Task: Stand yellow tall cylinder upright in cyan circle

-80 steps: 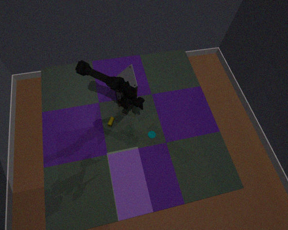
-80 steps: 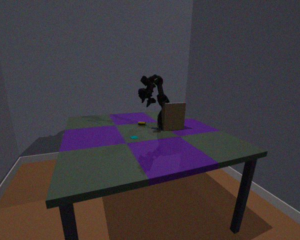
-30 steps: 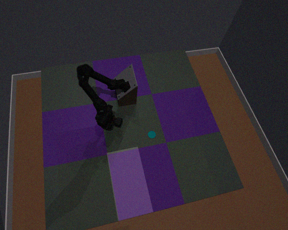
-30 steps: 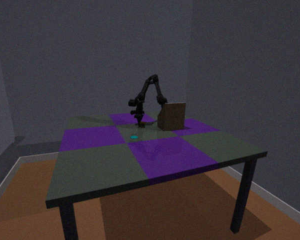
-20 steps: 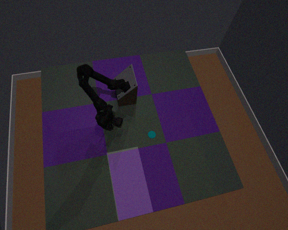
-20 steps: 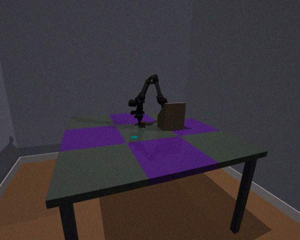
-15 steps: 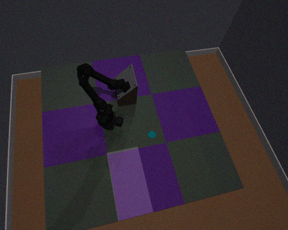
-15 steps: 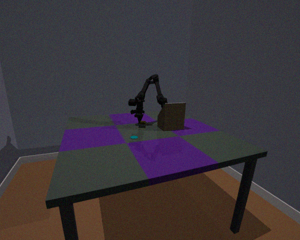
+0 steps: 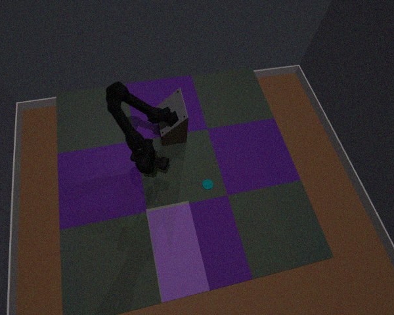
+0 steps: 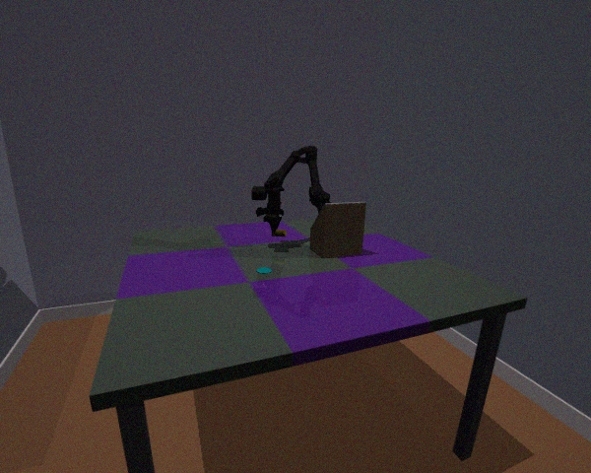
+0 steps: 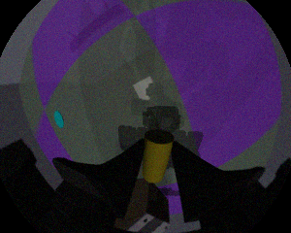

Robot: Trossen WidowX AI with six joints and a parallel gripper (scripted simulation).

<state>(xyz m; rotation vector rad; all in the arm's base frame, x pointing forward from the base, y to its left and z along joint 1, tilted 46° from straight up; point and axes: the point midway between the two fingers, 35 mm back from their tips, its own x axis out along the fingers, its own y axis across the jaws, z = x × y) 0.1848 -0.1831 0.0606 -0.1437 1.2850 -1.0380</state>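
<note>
Now: the cyan circle 15 cm ahead of my gripper tip, 27 cm to the left of it and 7 cm below it. Round my gripper tip: yellow tall cylinder (2 cm behind, 1 cm to the left).
</note>
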